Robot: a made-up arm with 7 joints. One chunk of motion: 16 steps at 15 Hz.
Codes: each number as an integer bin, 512 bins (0 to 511) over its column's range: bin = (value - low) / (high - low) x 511, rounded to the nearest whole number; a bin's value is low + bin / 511 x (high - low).
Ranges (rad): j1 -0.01..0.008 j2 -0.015..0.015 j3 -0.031..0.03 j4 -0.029..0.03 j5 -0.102..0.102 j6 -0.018..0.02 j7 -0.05..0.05
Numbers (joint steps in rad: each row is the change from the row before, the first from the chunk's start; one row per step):
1: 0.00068 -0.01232 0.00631 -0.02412 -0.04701 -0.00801 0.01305
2: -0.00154 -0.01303 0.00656 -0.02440 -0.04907 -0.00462 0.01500
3: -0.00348 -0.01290 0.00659 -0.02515 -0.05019 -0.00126 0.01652
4: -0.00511 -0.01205 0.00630 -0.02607 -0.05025 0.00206 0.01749
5: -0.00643 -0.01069 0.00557 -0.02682 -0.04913 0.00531 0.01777
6: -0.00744 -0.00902 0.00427 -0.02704 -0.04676 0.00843 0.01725
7: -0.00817 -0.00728 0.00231 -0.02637 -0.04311 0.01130 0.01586
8: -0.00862 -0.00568 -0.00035 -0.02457 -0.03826 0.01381 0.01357
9: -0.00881 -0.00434 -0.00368 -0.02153 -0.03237 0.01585 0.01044
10: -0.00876 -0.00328 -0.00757 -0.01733 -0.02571 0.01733 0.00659
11: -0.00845 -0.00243 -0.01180 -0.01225 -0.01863 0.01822 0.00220
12: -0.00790 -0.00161 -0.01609 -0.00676 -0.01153 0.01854 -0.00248
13: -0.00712 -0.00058 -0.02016 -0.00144 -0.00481 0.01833 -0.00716
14: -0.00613 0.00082 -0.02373 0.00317 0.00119 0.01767 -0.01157
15: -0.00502 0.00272 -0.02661 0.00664 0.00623 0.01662 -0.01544
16: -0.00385 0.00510 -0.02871 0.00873 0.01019 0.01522 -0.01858
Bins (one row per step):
1: 303 46 313 42 138 134 322
2: 240 34 315 40 133 180 332
3: 185 36 315 33 130 225 340
4: 139 50 312 25 130 270 345
5: 101 73 306 19 132 313 346
6: 73 102 295 17 138 355 344
7: 52 131 279 23 148 394 337
8: 39 159 257 38 160 428 325
9: 34 182 229 65 174 455 309
10: 35 200 196 101 191 475 289
11: 44 214 161 145 209 487 267
12: 60 228 125 193 227 491 243
13: 82 246 91 239 243 489 219
14: 110 269 61 279 258 480 196
15: 141 302 37 309 271 466 177
16: 175 342 19 327 281 447 161

